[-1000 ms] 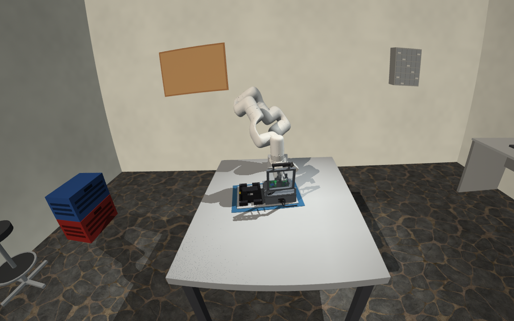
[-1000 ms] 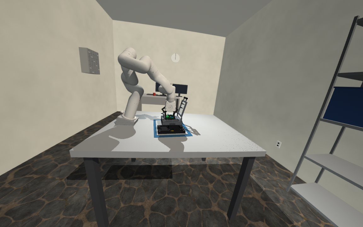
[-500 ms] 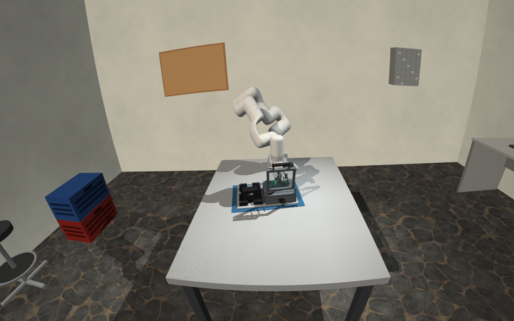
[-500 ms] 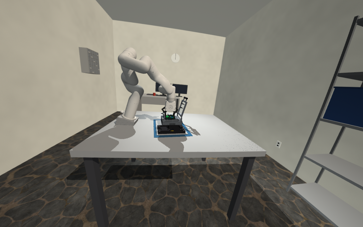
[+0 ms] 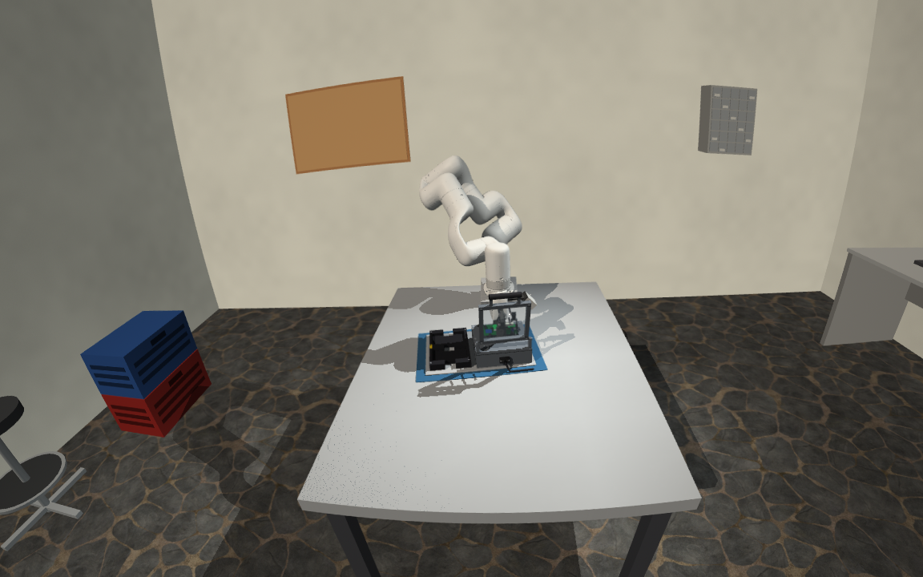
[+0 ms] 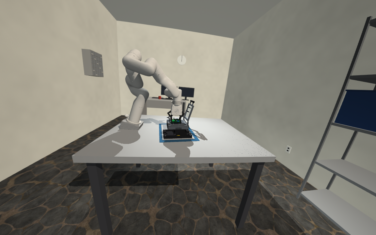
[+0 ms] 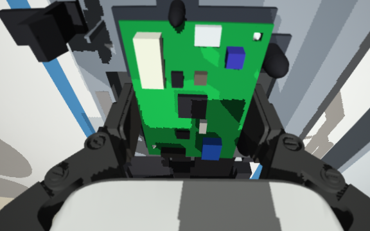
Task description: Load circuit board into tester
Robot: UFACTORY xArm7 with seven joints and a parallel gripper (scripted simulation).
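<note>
The green circuit board lies right at my hand. Also, from my hand: lid: 120 mm ahead, 100 mm above, 20 mm to the left; then tester plate: 10 mm to the left, 10 mm below; then black latch hook: 70 mm behind, 40 mm to the left, 10 mm above.
</note>
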